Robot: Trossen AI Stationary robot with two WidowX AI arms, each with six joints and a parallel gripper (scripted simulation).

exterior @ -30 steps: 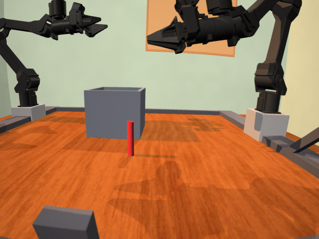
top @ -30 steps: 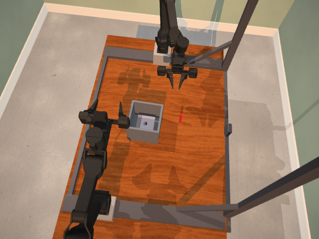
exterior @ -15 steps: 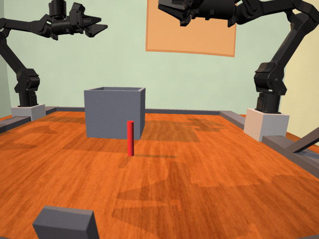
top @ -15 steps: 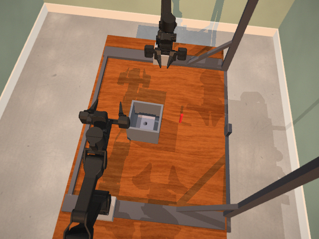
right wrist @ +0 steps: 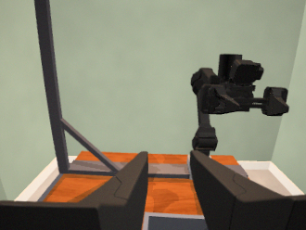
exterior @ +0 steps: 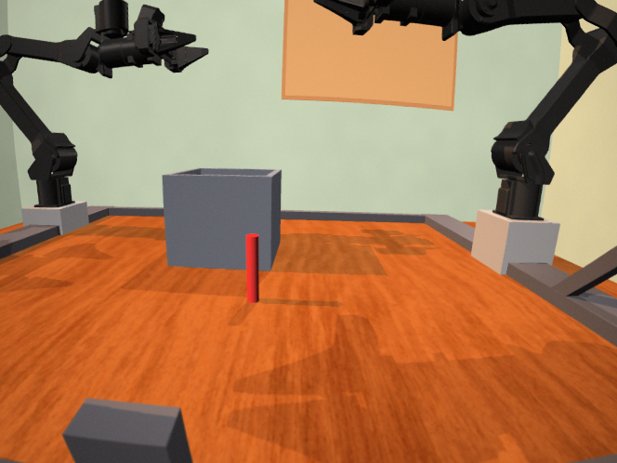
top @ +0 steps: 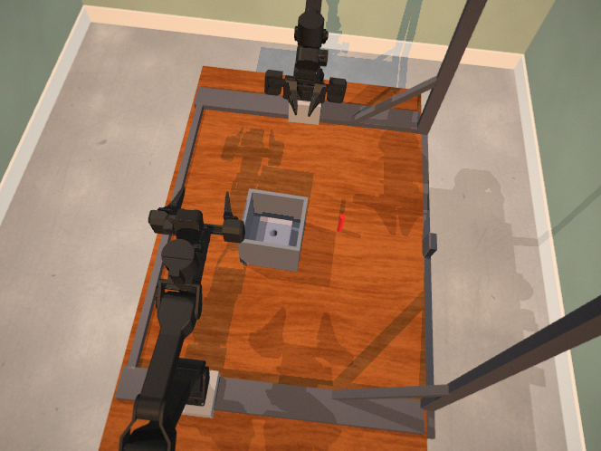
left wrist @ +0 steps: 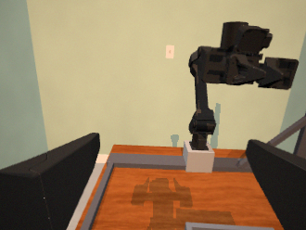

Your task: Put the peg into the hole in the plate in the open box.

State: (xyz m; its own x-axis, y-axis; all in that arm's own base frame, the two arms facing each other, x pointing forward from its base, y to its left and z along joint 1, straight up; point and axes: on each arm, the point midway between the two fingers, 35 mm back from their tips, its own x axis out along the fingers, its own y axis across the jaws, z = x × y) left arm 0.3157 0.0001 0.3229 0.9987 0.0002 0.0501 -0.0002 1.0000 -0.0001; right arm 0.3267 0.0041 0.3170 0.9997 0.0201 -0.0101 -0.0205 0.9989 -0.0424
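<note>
My right gripper is now 150 mm past the red peg, 70 mm to the right of it and 360 mm above it. From my right hand the other things lie so: pale plate (20 mm ahead, 170 mm to the left, 360 mm below).
</note>
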